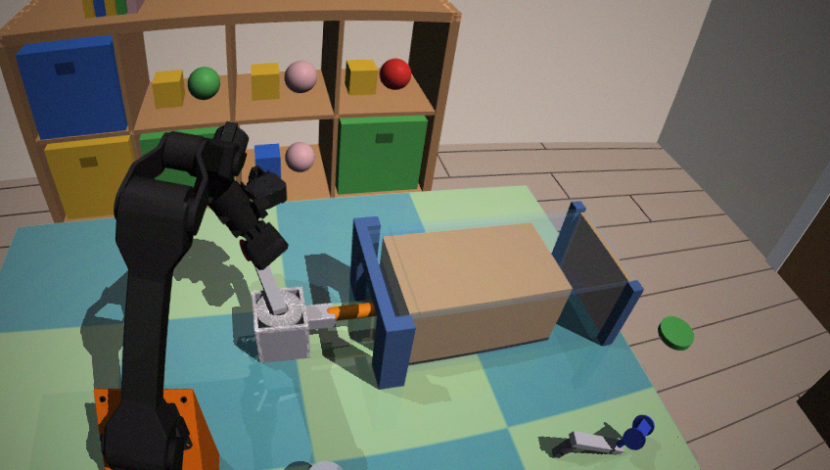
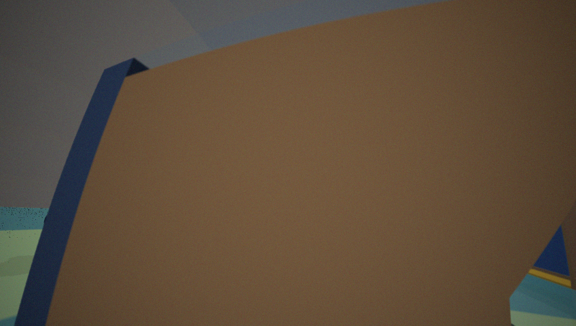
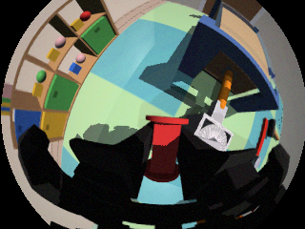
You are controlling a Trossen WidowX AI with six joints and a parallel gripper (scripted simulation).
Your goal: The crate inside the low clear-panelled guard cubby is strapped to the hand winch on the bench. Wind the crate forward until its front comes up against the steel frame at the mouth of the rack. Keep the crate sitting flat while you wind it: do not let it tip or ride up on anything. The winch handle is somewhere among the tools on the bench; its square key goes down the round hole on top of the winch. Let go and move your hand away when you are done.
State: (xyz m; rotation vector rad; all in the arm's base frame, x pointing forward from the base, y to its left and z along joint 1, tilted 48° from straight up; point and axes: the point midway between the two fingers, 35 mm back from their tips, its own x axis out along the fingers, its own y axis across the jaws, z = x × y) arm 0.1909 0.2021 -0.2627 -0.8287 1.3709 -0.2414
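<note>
The crank handle is 4 cm to the right of my gripper tip, 3 cm below it and 1 cm behind it. The rest, counted from my gripper tip: blue frame 16 cm ahead, 12 cm to the right, 3 cm below; then red knob 2 cm behind, 1 cm to the right; then grey winch 11 cm to the right, 10 cm below, 2 cm behind.
</note>
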